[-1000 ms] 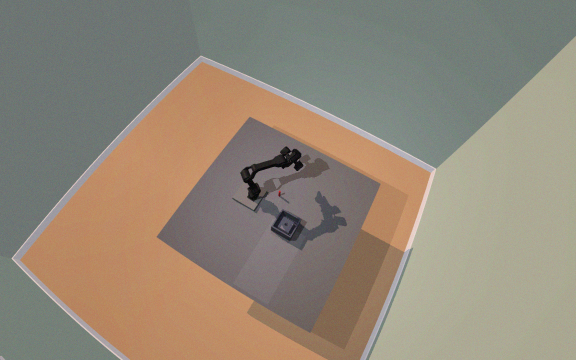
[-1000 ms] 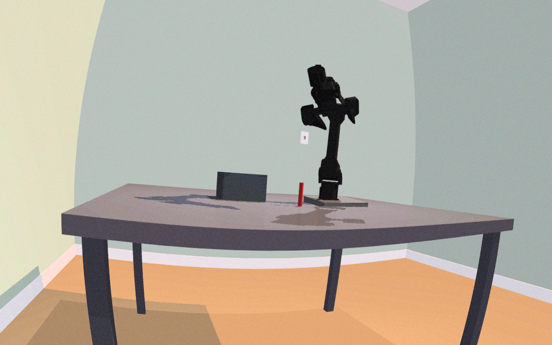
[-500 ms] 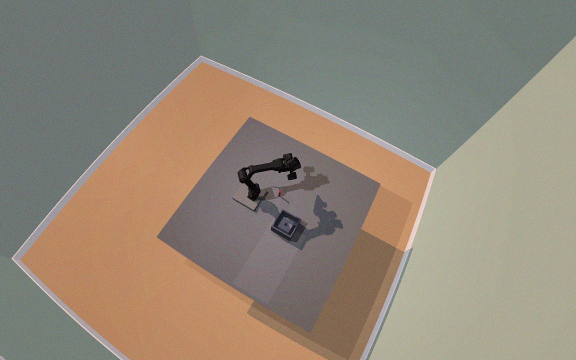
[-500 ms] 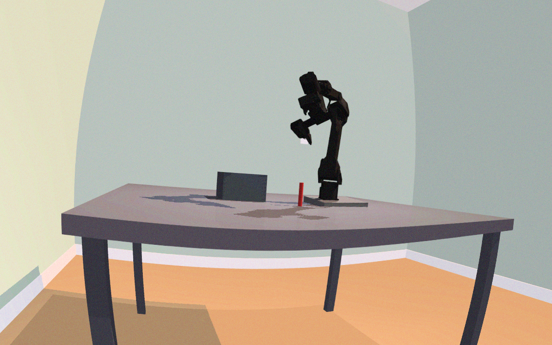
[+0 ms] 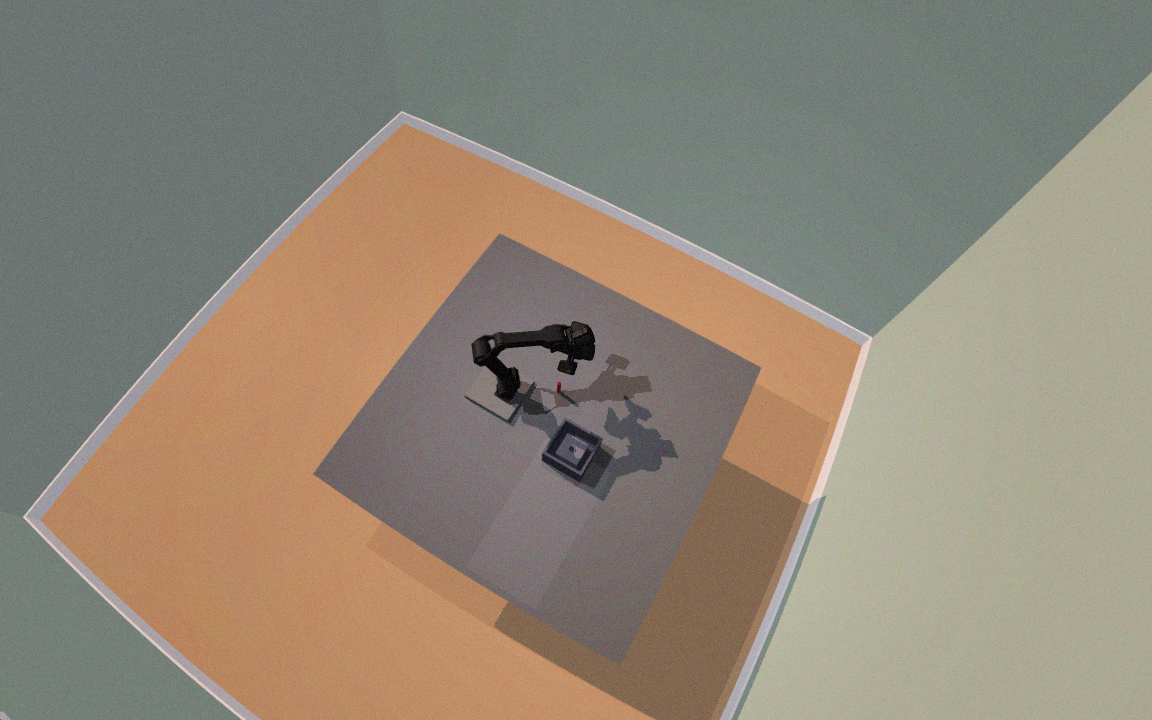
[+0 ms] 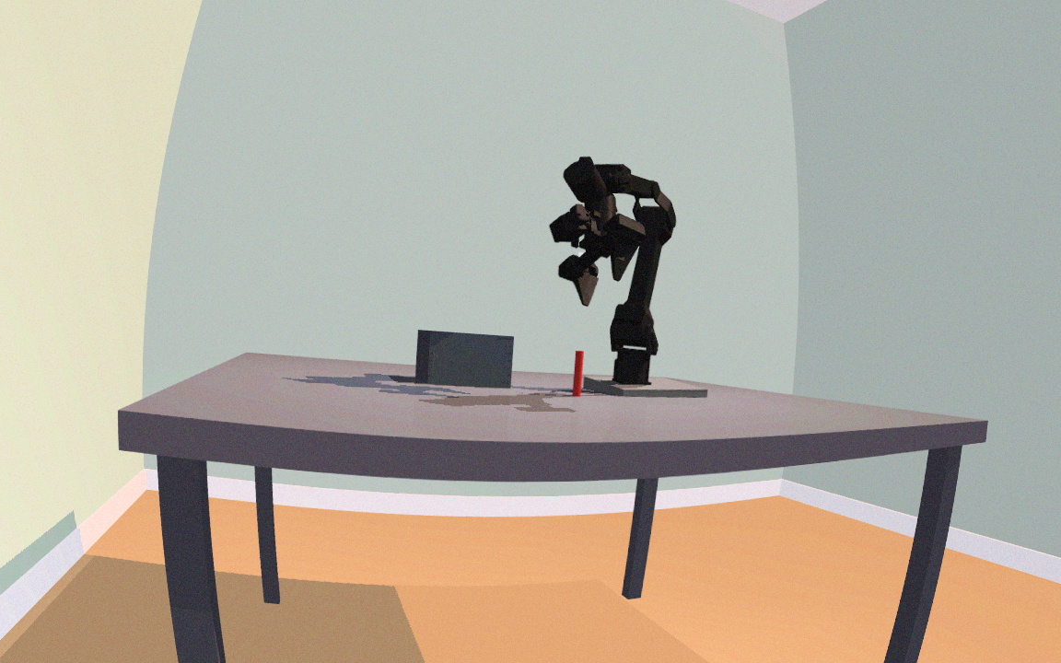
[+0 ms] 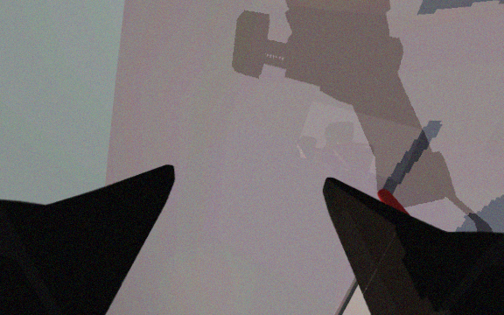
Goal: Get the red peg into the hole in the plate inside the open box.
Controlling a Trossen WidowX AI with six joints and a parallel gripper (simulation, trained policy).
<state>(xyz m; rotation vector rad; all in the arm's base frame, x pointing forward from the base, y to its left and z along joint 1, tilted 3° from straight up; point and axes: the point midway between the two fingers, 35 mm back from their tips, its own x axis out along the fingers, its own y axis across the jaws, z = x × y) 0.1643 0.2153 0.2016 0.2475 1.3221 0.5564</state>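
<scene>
The red peg lies 1 cm behind my gripper tip, 11 cm to the right of it and 14 cm below it. From my gripper tip the other things lie so: dark box 17 cm ahead, 30 cm to the right, 15 cm below.
</scene>
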